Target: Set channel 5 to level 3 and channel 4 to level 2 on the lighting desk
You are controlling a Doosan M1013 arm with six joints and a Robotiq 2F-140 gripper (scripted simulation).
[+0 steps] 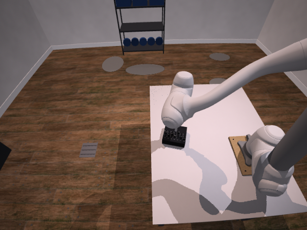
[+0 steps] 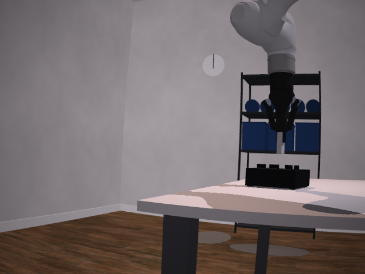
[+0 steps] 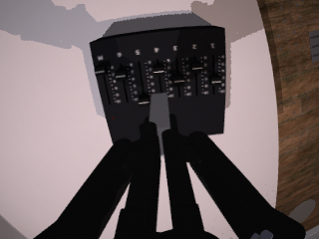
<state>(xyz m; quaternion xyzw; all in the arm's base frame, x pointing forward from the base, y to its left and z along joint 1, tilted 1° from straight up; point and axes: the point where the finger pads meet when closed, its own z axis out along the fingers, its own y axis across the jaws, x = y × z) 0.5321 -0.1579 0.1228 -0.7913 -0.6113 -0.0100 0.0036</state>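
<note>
My hand is 70 mm above the fader cap, 20 mm to the right of it and 10 mm short of it.
</note>
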